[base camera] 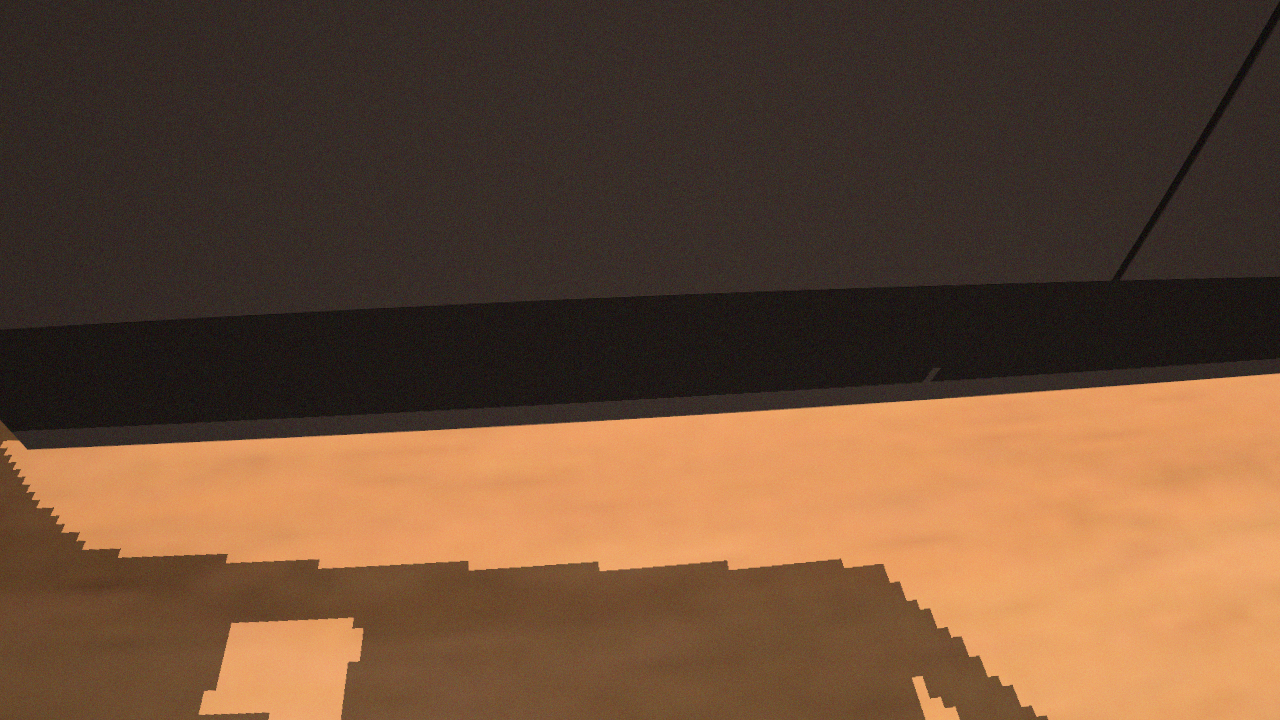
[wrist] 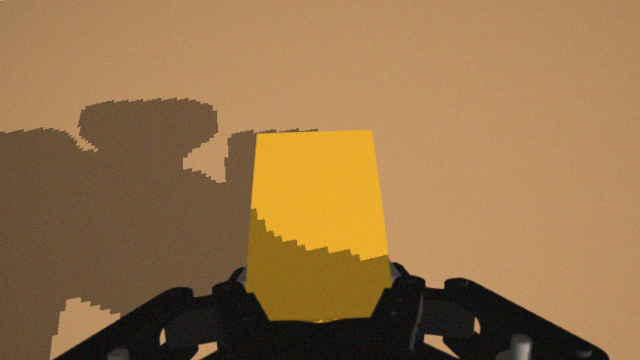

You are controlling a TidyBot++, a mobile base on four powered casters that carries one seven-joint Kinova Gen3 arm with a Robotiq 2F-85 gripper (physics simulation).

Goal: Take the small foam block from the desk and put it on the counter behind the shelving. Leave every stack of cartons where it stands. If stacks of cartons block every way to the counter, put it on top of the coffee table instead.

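Places are measured from the arm's base along level axes (x right, y ahead, z up), in centimetres.
Pixels of known places: gripper, between the fingertips: (wrist: 318, 274).
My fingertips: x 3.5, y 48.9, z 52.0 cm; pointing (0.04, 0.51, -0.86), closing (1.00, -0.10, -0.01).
Note:
Ahead of a thing's pixels: the offset from my fingertips to its top centre. "pt": to the spot under its first point. Level surfaces: height alone.
The foam block @[dx +0.2, dy +2.0, dz +4.0 cm] (wrist: 317, 195), yellow and box-shaped, is held between the two black fingers of my gripper (wrist: 318, 274) in the wrist view. My gripper is shut on it. Its far end points away from me over a plain tan surface @[dz -0.6 cm] (wrist: 475, 150). The shadow of the block and gripper falls on that surface to the left, and one part of it reaches the block's left and far edges. The gap between block and surface is hard to judge. In the base view a dark, flat furniture front @[pt dx -5.9, dy -16.6, dz -69.9 cm] (base camera: 537, 161), which looks like the counter's, stands close ahead. The desk, shelving and coffee table cannot be made out.
The dark front has a thin slanting seam at the right and a black recessed strip (base camera: 537, 362) along its foot. Orange-brown wooden floor @[dz -91.6 cm] (base camera: 626, 492) lies before it, with the robot's jagged shadow across it. No stack of cartons shows in either view.

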